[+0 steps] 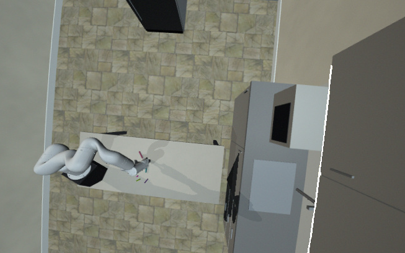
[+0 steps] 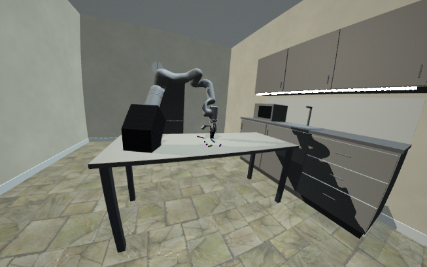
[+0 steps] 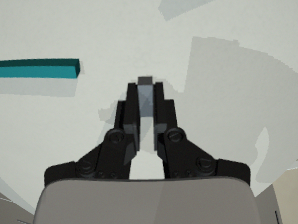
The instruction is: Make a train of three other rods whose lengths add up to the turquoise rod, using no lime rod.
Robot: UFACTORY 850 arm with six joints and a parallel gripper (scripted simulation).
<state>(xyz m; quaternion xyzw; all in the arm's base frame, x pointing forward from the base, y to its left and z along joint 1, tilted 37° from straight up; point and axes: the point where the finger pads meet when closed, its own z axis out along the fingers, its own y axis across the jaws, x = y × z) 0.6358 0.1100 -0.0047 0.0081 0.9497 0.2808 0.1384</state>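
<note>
Right now the small blue rod is 12 cm behind my hand, 12 cm to the right of it and 2 cm below it. From my hand the other things lie so: turquoise rod 3 cm behind, 10 cm to the right, 2 cm below; then grey rod 2 cm below; then pink rod 11 cm behind, 6 cm to the left, 2 cm below.
</note>
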